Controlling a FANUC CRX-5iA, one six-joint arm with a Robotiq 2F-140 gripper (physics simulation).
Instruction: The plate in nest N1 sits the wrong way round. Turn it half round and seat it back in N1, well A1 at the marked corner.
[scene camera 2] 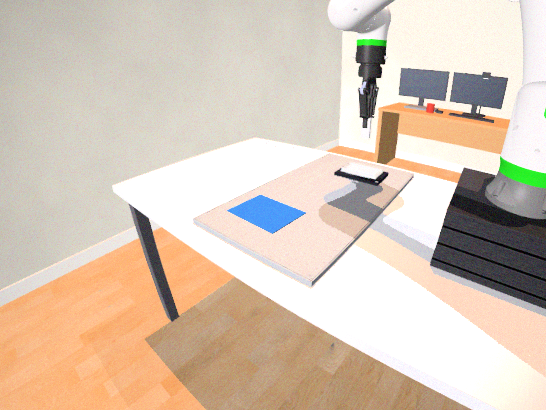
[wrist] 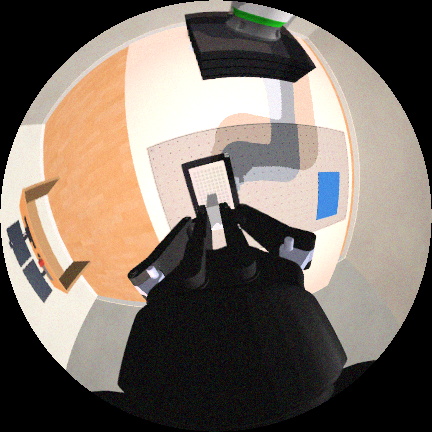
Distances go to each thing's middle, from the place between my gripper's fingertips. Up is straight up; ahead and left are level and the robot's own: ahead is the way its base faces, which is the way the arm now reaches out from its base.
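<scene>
The black nest [wrist: 209, 159] is 130 mm below my gripper. Then there's the flat blue rectangle [scene camera 2: 268, 214], and that one's 40 mm ahead of my gripper, 420 mm to the left of it and 130 mm below it. Going by their middles, the flat blue rectangle is the farthest from my gripper of the things named here. As for the white well plate [wrist: 209, 178], my gripper is 120 mm above it.
</scene>
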